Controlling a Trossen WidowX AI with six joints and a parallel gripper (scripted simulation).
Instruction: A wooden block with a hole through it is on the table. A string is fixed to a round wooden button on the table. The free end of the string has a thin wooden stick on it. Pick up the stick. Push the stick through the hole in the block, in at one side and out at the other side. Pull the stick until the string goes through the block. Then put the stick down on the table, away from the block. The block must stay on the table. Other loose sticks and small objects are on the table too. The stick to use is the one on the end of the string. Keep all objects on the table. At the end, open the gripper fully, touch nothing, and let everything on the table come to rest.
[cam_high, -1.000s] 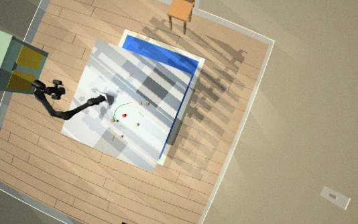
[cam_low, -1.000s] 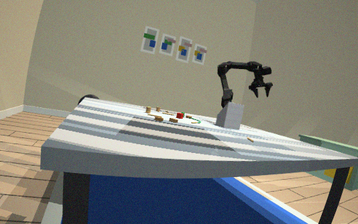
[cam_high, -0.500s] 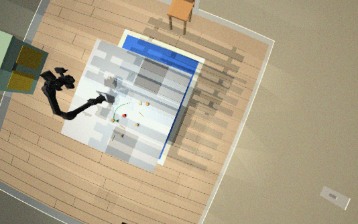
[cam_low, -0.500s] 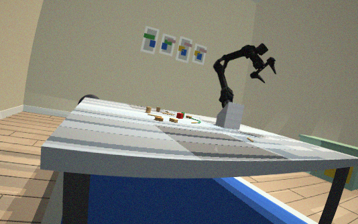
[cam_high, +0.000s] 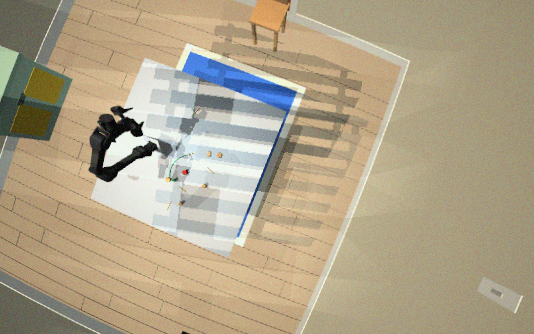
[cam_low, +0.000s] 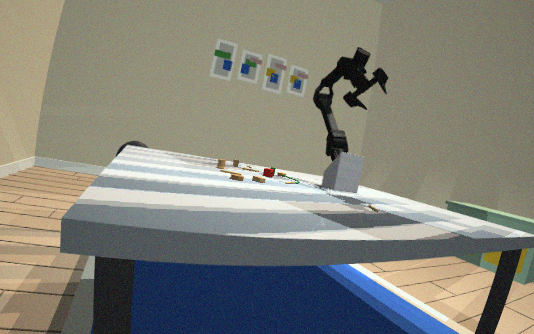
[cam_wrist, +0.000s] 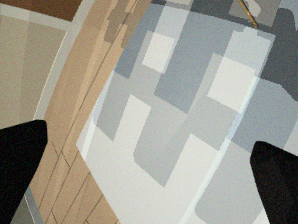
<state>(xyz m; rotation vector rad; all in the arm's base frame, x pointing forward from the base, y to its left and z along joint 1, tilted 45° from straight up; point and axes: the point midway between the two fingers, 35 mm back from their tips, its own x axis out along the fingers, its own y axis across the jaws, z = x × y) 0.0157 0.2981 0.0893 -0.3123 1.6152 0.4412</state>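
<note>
Right now my gripper tip is 250 mm short of the red block, 280 mm to the left of it and 340 mm above it. From my gripper tip the other things lie so: stick 120 mm ahead, 230 mm to the left, 350 mm below; then round wooden button 130 mm ahead, 400 mm to the right, 350 mm below.
</note>
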